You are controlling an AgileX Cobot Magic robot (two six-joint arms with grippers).
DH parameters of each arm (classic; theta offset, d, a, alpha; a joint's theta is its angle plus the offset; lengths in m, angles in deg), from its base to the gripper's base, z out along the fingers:
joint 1: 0 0.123 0 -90
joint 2: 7.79 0 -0.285 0
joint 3: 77.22 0 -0.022 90
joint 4: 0 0.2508 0 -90
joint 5: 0 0 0.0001 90
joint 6: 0 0.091 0 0
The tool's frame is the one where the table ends.
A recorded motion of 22 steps. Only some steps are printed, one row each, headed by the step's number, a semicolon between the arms.
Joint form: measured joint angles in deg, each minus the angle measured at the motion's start. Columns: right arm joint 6, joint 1, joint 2, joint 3, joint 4, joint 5; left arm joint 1, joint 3, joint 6, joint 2, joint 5, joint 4.
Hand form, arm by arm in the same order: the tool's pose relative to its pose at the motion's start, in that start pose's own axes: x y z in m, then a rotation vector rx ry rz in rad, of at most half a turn. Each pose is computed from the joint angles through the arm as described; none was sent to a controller.
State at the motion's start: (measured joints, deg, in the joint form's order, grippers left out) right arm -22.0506 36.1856 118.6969 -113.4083 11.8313 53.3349; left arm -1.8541 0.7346 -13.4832 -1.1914 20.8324 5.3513
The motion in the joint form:
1: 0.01 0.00 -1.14 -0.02 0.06 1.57; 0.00 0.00 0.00 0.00 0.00 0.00
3: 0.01 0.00 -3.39 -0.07 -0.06 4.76; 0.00 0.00 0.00 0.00 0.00 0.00
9: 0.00 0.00 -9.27 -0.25 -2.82 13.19; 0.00 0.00 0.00 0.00 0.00 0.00
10: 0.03 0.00 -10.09 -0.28 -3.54 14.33; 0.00 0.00 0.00 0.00 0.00 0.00
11: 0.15 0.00 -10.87 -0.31 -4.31 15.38; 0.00 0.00 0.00 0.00 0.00 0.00
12: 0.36 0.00 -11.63 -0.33 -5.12 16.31; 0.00 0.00 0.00 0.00 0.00 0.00
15: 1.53 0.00 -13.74 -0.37 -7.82 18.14; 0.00 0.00 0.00 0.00 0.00 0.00
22: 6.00 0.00 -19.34 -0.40 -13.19 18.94; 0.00 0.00 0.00 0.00 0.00 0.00
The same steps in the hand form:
1: -0.0009 0.0018 -0.0096 -0.0059 0.0058 -0.0026; 0.0000 0.0000 0.0000 0.0000 0.0000 0.0000
3: -0.0018 0.0053 -0.0287 -0.0146 0.0199 -0.0106; 0.0000 0.0000 0.0000 0.0000 0.0000 0.0000
9: 0.0006 0.0118 -0.0792 0.0004 0.0721 -0.0506; 0.0000 0.0000 0.0000 0.0000 0.0000 0.0000
10: 0.0015 0.0123 -0.0862 0.0083 0.0808 -0.0573; 0.0000 0.0000 0.0000 0.0000 0.0000 0.0000
11: 0.0023 0.0126 -0.0930 0.0176 0.0889 -0.0623; 0.0000 0.0000 0.0000 0.0000 0.0000 0.0000
12: 0.0032 0.0128 -0.0995 0.0284 0.0959 -0.0657; 0.0000 0.0000 0.0000 0.0000 0.0000 0.0000
15: 0.0050 0.0123 -0.1176 0.0711 0.1049 -0.0661; 0.0000 0.0000 0.0000 0.0000 0.0000 0.0000
22: 0.0062 0.0123 -0.1650 0.1818 0.0472 -0.0271; 0.0000 0.0000 0.0000 0.0000 0.0000 0.0000

